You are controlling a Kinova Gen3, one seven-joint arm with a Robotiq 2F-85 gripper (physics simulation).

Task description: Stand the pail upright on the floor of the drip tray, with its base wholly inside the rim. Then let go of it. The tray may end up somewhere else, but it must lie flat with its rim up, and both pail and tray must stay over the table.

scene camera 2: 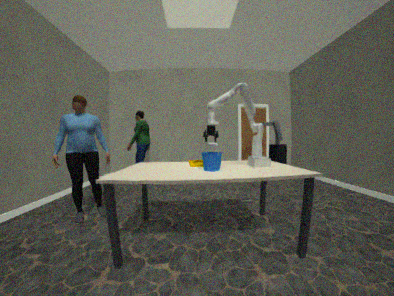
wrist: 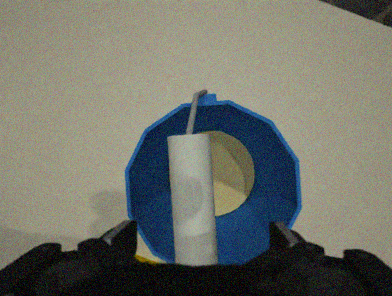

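Seen in the pictures: gripper, between the fingertips: (scene camera 2: pixel 211 142) (wrist: pixel 202 235); arm's base, origin of its link: (scene camera 2: pixel 256 156).
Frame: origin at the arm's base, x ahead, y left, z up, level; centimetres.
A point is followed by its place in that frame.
Note:
A blue pail (scene camera 2: pixel 212 161) @[x 49.0, y 12.9, z -0.8 cm] (wrist: pixel 265 185) @[x 55.2, y 5.8, z -3.6 cm] stands upright on the table, with its white handle grip (scene camera 2: pixel 212 144) @[x 47.1, y 6.5, z 13.1 cm] (wrist: pixel 192 195) @[x 46.2, y 5.6, z 14.5 cm] raised above the rim. The yellow drip tray (scene camera 2: pixel 195 163) @[x 57.0, y -31.5, z -9.1 cm] (wrist: pixel 146 260) @[x 41.5, y -12.1, z -9.0 cm] lies flat on the table behind and left of the pail in the scene view; the pail hides part of it there, and the gripper hides most of it in the wrist view. My gripper (scene camera 2: pixel 211 140) @[x 47.5, y 3.4, z 15.1 cm] (wrist: pixel 201 235) @[x 47.5, y 3.4, z 15.1 cm] is open, pointing down above the pail. In the wrist view the handle grip runs into the space between the fingers, and neither finger appears to touch it.
The table (scene camera 2: pixel 150 172) @[x 100.9, y 5.1, z -9.5 cm] bears the arm's white base (scene camera 2: pixel 259 161) @[x 2.6, y 9.7, z -3.4 cm], to the right of the pail. A person in a blue top (scene camera 2: pixel 81 132) stands left of the table and a person in green (scene camera 2: pixel 142 132) stands behind it. A dark pedestal (scene camera 2: pixel 278 153) is at the back right.

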